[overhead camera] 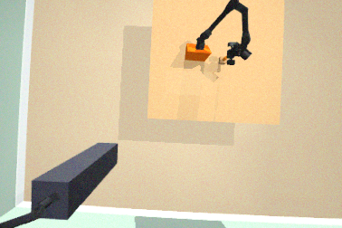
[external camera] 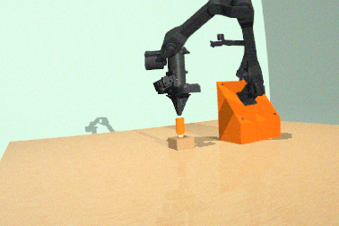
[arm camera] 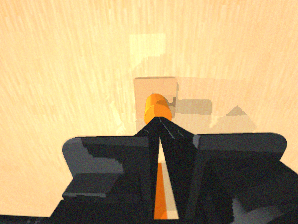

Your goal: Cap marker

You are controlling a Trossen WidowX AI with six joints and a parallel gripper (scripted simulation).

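Now: gripper tip 30 mm above the orange cap. Also, from my gripper tip: tan holder block 90 mm below.
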